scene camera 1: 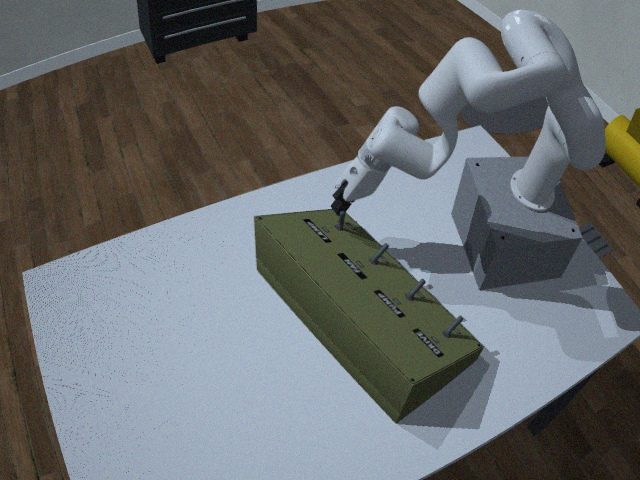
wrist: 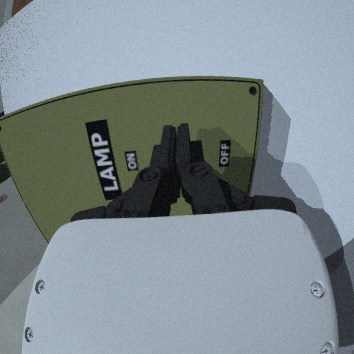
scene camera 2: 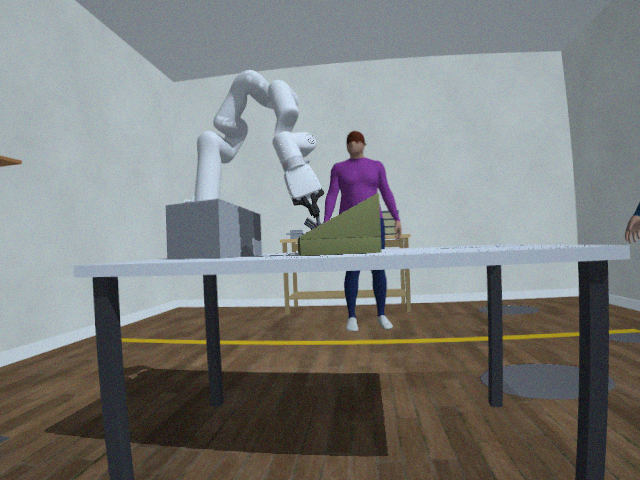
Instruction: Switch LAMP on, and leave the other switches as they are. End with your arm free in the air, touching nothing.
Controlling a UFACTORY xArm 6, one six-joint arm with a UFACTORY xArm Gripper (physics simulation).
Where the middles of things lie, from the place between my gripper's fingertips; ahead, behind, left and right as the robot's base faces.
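Labels:
The olive switch box (scene camera 1: 396,346), as I see it, is 40 mm below my hand, 70 mm ahead of it and 210 mm to the left of it.

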